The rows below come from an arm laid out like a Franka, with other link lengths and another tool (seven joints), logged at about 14 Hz.
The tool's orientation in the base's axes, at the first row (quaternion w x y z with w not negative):
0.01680, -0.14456, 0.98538, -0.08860
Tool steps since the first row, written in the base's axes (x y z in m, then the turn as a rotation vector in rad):
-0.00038, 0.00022, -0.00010, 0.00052, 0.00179, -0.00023
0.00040, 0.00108, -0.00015, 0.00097, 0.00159, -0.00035
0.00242, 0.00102, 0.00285, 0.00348, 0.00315, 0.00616
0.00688, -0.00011, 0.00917, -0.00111, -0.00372, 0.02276
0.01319, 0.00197, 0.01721, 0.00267, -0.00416, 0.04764
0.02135, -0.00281, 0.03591, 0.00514, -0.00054, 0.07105
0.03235, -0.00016, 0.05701, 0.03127, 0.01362, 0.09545
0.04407, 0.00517, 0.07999, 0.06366, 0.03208, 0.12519
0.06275, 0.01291, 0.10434, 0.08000, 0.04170, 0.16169
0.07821, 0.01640, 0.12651, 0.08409, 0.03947, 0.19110
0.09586, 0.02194, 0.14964, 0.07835, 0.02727, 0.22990
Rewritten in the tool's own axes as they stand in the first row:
0.00030, 0.00033, 0.00004, -0.00101, 0.00158, -0.00005
-0.00069, 0.00093, -0.00001, -0.00138, 0.00129, 0.00013
-0.00263, -0.00023, -0.00283, -0.00429, 0.00088, -0.00639
-0.00663, -0.00369, -0.00860, 0.00196, -0.00728, -0.02182
-0.01333, -0.00495, -0.01649, -0.00172, -0.01322, -0.04600
-0.01991, -0.01511, -0.03360, -0.00530, -0.01471, -0.06950
-0.03136, -0.01950, -0.05416, -0.03458, -0.01311, -0.09437
-0.04429, -0.02191, -0.07698, -0.07114, -0.01018, -0.12486
-0.06459, -0.02425, -0.10115, -0.08983, -0.01227, -0.16144
-0.08057, -0.02930, -0.12264, -0.09332, -0.02080, -0.18975
-0.09924, -0.03320, -0.14530, -0.08460, -0.03765, -0.22619

